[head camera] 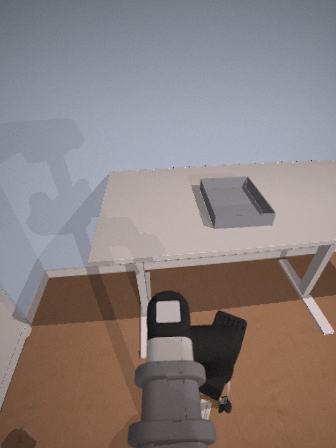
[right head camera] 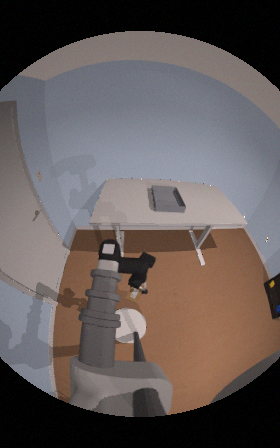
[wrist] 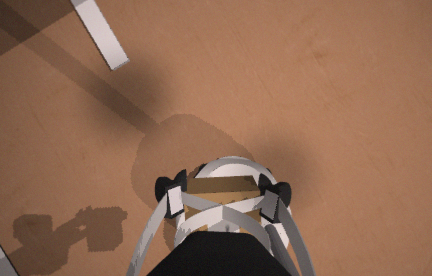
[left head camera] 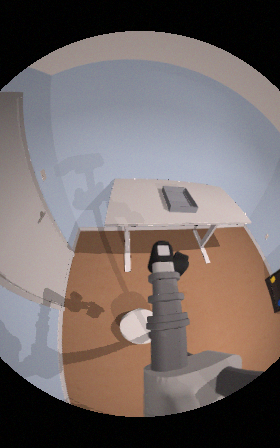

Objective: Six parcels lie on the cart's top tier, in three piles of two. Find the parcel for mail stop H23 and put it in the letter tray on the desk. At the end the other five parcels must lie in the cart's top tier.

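Places are measured from the robot's base along level axes (x ahead, y left, z up), in centimetres.
Where they show: gripper, fingertip midpoint: point(head camera: 207, 400) point(wrist: 223, 187); robot's base, link origin: point(right head camera: 126, 324) point(left head camera: 138, 325).
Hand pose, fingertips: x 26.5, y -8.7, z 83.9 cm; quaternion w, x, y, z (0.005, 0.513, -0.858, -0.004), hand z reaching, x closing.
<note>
Things, the pixels of their centre, and the offset from my fingertips. "*": a spot on its surface instead. Level surfaces: height alone.
- brown cardboard parcel, body centre: point(wrist: 223, 233) point(head camera: 203, 415) point(right head camera: 134, 293) dx -3.4, dy +1.6, dz +1.5 cm
- grey letter tray, body centre: point(head camera: 233, 199) point(right head camera: 166, 197) point(left head camera: 178, 197) dx +74.7, dy -23.0, dz +11.5 cm
- pale desk, surface height: dz +8.4 cm
- door, surface spot: point(left head camera: 11, 200) * dx +31.2, dy +107.8, dz +38.9 cm
My gripper point(head camera: 215, 404) point(right head camera: 139, 290) point(wrist: 223, 187) is shut on a brown cardboard parcel point(head camera: 206, 409) point(right head camera: 134, 293) point(wrist: 222, 184), with one fingertip on each side of it. The parcel is held above the floor, short of the desk; a white label shows on it, but its print cannot be read. The grey letter tray point(head camera: 244, 220) point(left head camera: 183, 208) point(right head camera: 170, 207) sits on the pale desk point(head camera: 150, 200) point(left head camera: 132, 200) point(right head camera: 125, 200), away from the gripper, and no parcel shows in it. The cart and the other five parcels do not show in these views.
The desk's leg foot point(wrist: 102, 37) stands on the floor at the wrist view's upper left. A door point(left head camera: 11, 200) point(right head camera: 11, 200) is at the left. A dark shelf unit point(left head camera: 270, 292) point(right head camera: 270, 299) shows at the right edge. A white round disc point(left head camera: 134, 327) point(right head camera: 132, 326) is low beside my arm.
</note>
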